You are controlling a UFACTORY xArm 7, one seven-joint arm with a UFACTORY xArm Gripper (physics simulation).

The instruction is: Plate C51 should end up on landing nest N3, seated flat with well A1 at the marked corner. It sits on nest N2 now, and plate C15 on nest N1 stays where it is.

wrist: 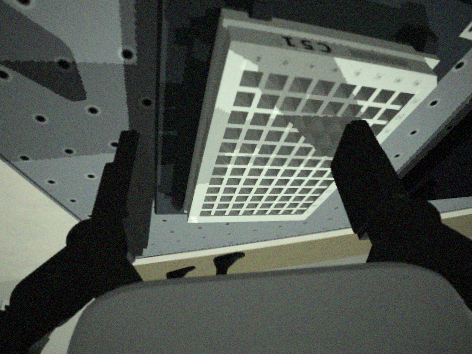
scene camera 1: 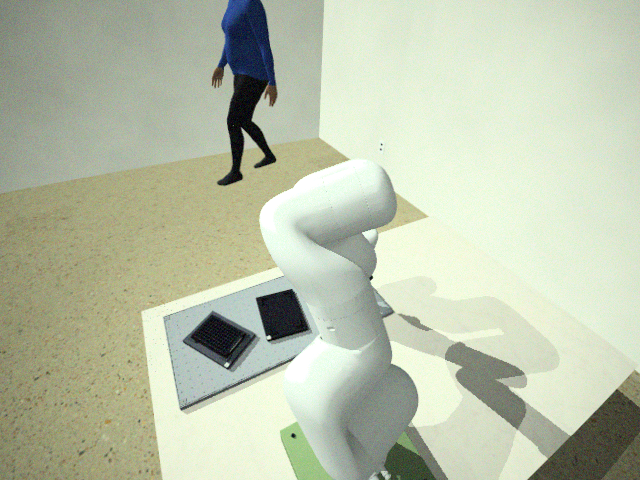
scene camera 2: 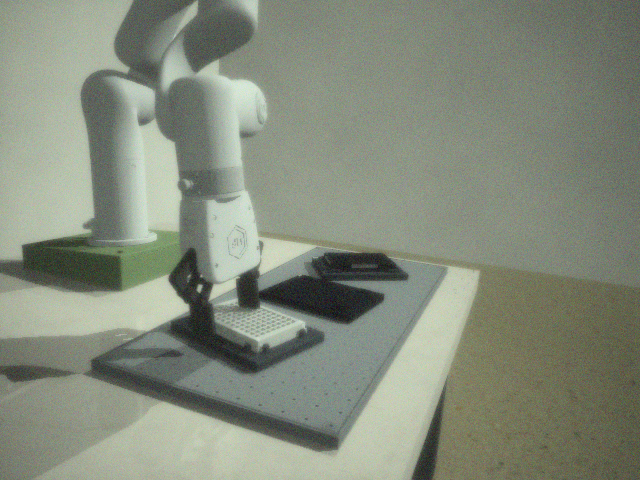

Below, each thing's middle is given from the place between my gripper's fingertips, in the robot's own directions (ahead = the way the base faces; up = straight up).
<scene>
My gripper is now 20 mm to the right of the dark nest [scene camera 2: 243,356], 20 mm short of it and 10 mm above it.
</scene>
